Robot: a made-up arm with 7 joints.
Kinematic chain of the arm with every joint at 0, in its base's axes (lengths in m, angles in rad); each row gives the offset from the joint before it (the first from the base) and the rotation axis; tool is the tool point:
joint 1: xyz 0 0 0.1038 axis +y
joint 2: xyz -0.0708 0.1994 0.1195 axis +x
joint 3: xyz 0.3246 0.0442 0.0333 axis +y
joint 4: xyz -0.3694 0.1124 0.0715 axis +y
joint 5: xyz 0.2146 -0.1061 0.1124 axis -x
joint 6: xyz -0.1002 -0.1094 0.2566 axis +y
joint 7: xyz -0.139 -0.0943 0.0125 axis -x
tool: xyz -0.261 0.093 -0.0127
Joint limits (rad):
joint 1: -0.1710..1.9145
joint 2: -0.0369..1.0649
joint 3: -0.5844..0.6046
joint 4: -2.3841..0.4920
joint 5: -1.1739..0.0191
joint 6: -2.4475..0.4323
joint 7: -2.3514..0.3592
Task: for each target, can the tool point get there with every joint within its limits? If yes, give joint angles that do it. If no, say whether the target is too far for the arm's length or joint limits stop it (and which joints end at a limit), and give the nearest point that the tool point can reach.
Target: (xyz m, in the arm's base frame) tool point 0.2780 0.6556 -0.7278
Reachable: no: joint limits stop it (at a limit: joint 1, joint 3, joint 4, joint 5, joint 6) | nearest point 0.1038 0.5305 -0.4834 | short by 0.325 m
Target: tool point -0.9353 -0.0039 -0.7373
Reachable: no: joint limits stop it (at a limit: joint 1, joint 3, joint 5, joint 6) | nearest point -0.5717 0.0712 -0.3785 | short by 0.516 m
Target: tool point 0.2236 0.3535 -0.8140
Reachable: no: joint limits stop it (at a limit: joint 1, joint 3, joint 4, joint 5, joint 6) | nearest point 0.1133 0.3127 -0.5479 | short by 0.291 m
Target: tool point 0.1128 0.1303 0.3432
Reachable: yes | joints 0.3273 0.4077 0.1404 -1.1570 -0.5880 -1.7144 -1.3514
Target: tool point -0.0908 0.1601 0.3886
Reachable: yes | joints 0.6615 0.1368 0.2013 -0.7154 -0.9475 -0.9674 -1.2858
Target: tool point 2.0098 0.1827 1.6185
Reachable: no: too far | nearest point 0.8746 0.0931 0.7629 | short by 1.424 m
